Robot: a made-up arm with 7 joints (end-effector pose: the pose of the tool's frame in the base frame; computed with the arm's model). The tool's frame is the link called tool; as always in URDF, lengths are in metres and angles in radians. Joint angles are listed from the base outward.
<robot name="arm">
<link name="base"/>
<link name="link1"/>
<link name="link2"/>
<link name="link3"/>
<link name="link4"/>
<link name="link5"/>
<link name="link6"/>
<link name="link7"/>
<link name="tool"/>
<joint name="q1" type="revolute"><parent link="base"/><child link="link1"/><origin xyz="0.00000 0.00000 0.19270" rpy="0.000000 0.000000 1.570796"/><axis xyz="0 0 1"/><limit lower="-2.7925" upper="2.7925"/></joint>
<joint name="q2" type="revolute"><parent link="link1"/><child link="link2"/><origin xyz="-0.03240 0.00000 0.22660" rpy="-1.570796 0.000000 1.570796"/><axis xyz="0 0 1"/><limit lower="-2.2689" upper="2.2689"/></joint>
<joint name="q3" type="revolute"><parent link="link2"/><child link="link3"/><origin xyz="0.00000 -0.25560 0.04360" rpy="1.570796 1.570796 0.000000"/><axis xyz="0 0 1"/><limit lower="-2.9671" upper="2.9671"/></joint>
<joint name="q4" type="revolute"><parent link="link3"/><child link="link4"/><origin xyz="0.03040 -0.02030 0.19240" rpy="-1.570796 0.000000 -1.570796"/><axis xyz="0 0 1"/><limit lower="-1.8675" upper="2.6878"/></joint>
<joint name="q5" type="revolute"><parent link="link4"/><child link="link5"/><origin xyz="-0.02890 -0.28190 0.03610" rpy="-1.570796 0.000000 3.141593"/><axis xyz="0 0 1"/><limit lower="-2.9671" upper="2.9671"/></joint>
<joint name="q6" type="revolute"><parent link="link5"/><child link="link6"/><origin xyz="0.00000 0.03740 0.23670" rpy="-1.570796 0.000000 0.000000"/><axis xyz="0 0 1"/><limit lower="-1.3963" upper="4.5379"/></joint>
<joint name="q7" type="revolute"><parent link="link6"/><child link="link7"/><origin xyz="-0.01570 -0.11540 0.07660" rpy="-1.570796 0.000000 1.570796"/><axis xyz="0 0 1"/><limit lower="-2.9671" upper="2.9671"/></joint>
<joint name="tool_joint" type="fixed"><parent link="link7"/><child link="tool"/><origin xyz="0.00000 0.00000 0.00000" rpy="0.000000 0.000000 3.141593"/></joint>
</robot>
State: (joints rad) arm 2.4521 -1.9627 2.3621 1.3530 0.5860 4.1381 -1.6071
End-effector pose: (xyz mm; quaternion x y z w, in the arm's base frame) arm -571.8 155.2 577.9 0.6564 0.7198 0.2234 0.0347
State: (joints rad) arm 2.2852 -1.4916 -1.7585 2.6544 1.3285 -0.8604 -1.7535
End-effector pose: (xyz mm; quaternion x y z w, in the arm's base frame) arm 295.1 113.4 316.1 -0.7103 -0.5725 0.2135 0.3495
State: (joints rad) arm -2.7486 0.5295 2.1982 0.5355 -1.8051 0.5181 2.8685
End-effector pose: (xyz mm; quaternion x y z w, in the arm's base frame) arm 697.0 256.9 1205.1 0.0313 0.3314 -0.9428 0.0180
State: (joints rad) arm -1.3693 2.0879 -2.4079 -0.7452 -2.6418 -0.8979 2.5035
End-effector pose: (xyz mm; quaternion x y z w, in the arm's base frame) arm -10.3 895.9 435.5 -0.1782 0.6023 -0.7770 0.0415
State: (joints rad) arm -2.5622 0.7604 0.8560 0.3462 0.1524 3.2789 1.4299
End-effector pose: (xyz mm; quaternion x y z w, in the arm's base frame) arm 401.8 258.0 1110.8 -0.1641 -0.7607 -0.6108 0.1456
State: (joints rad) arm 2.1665 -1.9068 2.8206 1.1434 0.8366 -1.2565 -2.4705
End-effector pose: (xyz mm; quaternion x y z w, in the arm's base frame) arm -421.5 566.1 767.1 0.3166 0.7866 -0.0267 0.5294
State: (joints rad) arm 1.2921 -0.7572 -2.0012 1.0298 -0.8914 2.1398 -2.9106
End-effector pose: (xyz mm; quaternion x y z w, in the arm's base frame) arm 537.5 401.2 1081.2 -0.4982 0.2026 -0.5611 0.6293
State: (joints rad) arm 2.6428 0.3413 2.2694 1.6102 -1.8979 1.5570 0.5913
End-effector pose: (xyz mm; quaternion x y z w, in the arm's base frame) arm 483.8 -509.6 740.7 0.7865 0.0611 0.0434 0.6130
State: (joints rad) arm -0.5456 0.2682 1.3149 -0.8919 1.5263 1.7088 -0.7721
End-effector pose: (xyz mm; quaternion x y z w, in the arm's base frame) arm -428.7 -221.7 1216.7 0.4561 -0.0522 -0.5793 0.6735
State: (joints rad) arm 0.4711 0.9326 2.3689 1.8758 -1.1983 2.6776 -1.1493
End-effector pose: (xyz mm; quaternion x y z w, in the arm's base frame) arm -636.0 -109.6 381.8 0.8992 -0.1528 -0.2377 0.3340
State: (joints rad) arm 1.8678 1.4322 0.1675 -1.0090 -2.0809 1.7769 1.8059
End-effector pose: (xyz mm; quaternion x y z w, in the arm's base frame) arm 144.1 -708.1 34.2 0.4871 0.7837 -0.2721 0.2731
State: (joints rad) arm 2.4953 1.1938 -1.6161 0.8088 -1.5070 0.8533 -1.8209
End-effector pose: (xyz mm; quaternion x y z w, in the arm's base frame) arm 951.7 -168.2 888.6 0.4248 0.7390 0.2650 0.4507
